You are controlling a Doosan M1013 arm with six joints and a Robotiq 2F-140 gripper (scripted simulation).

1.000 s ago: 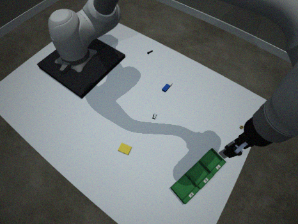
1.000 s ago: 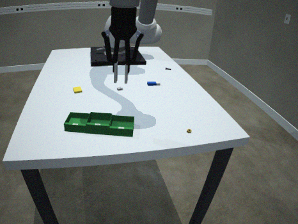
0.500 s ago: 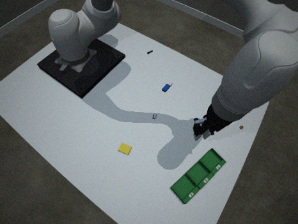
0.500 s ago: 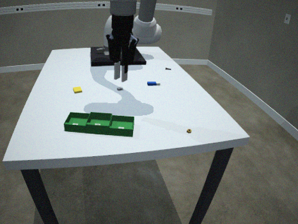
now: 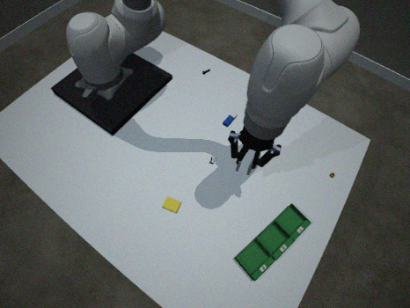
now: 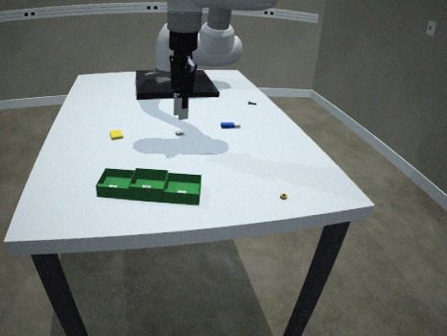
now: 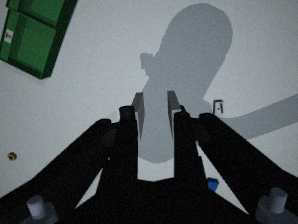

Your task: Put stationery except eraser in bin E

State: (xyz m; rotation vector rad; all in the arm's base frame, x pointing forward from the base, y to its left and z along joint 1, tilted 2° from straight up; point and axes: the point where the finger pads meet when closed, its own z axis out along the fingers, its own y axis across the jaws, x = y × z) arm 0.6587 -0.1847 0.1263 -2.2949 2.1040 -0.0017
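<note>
Right now my hand is 110 mm past the white pencil sharpener, 40 mm to the right of it and 140 mm above it. Also, from my hand: flat yellow block (170 mm behind, 160 mm to the right, 140 mm below); green bin tray (170 mm ahead, 140 mm to the right, 130 mm below); blue eraser (120 mm behind, 240 mm to the left, 140 mm below).
</note>
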